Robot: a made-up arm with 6 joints.
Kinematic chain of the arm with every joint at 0, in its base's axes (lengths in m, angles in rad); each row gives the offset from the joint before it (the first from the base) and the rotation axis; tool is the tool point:
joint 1: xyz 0 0 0.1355 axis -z
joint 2: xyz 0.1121 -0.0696 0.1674 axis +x
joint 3: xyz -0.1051 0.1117 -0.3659 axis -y
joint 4: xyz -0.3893 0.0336 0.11 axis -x
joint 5: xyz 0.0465 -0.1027 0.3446 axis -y
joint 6: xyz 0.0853 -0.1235 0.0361 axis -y
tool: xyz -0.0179 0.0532 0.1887
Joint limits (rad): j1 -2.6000..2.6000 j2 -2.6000..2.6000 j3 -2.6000..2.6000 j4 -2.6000..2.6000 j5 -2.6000..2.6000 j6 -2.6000..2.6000
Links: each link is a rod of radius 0.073 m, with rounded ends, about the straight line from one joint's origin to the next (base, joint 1, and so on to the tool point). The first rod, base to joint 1, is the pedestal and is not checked.
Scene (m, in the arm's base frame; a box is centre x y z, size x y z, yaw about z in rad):
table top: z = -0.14
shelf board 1: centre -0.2 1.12 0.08 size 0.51 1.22 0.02 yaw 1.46
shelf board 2: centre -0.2 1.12 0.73 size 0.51 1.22 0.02 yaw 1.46
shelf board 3: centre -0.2 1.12 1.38 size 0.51 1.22 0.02 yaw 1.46
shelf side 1: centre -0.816 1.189 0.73 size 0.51 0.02 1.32 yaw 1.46
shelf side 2: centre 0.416 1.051 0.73 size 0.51 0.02 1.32 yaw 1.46
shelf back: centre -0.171 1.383 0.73 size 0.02 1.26 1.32 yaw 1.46
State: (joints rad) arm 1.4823 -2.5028 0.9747 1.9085 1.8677 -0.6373
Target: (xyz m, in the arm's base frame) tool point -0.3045 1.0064 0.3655
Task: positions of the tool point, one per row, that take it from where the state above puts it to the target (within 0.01 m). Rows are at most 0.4 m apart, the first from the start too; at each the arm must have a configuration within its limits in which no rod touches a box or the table.
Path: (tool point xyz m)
1: -0.9029 0.6509 0.4929
2: -0.6301 0.8854 0.4302
3: -0.3045 1.0064 0.3655

